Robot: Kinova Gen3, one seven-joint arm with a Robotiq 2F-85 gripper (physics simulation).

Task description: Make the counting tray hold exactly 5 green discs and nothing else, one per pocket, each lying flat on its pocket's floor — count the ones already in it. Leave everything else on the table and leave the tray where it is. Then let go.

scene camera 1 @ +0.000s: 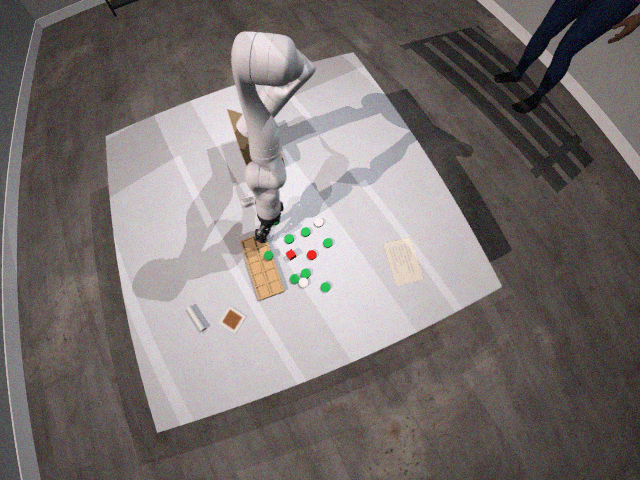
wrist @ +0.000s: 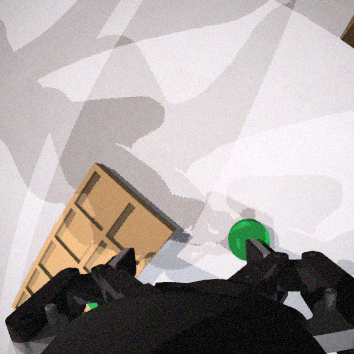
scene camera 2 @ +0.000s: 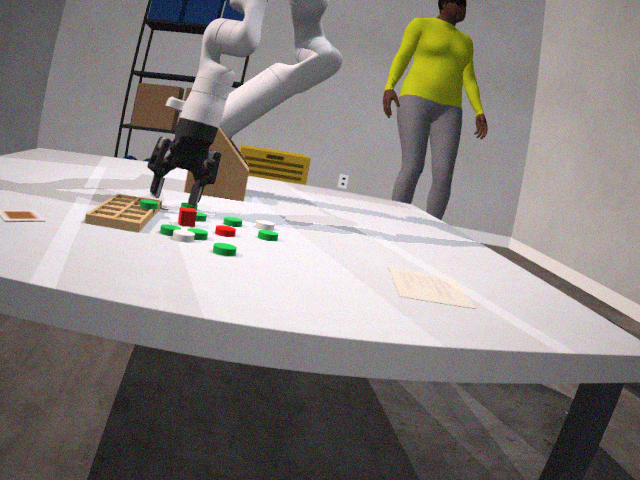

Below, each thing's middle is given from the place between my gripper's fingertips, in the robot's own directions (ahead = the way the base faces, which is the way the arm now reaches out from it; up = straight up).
Now: hand 11 cm short of the wooden counting tray (scene camera 2: pixel 123 212), 5 cm to the left of it and 1 cm above it.
